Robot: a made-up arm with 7 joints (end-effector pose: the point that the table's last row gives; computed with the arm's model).
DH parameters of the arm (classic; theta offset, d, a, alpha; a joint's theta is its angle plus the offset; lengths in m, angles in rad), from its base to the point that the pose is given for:
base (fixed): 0 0 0 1.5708
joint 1: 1.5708 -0.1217 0 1.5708
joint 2: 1.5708 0 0 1.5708
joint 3: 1.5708 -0.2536 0 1.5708
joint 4: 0 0 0 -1.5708
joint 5: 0 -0.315 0 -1.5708
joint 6: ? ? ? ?
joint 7: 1.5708 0 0 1.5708
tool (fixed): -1.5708 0 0 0
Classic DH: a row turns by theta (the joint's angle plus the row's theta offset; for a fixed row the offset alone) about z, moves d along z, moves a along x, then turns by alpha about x.
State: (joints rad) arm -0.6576 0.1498 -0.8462 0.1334 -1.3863 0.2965 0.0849
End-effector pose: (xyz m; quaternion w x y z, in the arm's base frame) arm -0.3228 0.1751 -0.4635 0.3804 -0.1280 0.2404 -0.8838
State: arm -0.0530 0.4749 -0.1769 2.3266 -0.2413 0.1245 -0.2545
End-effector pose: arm 0.2226 0.1030 -0.0637 0.4256 0.1859 -0.8665 -0.1829
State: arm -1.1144 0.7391 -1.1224 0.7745 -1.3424 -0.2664 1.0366
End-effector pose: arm -0.3956 0.2975 -0.3006 0.0151 0.5550 -0.4798 0.6793
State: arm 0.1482 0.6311 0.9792 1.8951 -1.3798 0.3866 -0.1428
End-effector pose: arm 0.1614 0.4122 0.0469 0.2733 0.9358 -0.2164 0.0519
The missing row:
joint 6: -1.5708 0 0 1.5708
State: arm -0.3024 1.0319 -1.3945 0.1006 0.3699 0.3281 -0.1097
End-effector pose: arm -0.0893 0.5924 -0.3049 0.6488 0.4376 0.4193 -0.4602
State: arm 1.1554 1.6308 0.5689 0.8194 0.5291 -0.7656 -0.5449
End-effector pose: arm -0.0607 0.5821 0.2387 0.3474 -0.4810 0.7218 -0.3562
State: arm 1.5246 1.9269 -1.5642 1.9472 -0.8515 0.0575 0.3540
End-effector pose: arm 0.2264 0.3530 -0.0085 0.3667 0.6103 -0.1229 -0.6913
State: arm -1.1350 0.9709 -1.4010 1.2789 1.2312 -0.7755 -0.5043
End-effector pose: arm -0.3771 0.2380 -0.2319 0.9944 0.0642 0.0819 0.0173
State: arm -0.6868 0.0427 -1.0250 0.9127 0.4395 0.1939 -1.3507
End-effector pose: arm -0.1884 -0.0721 -0.4338 0.9263 0.3156 -0.0586 -0.1972
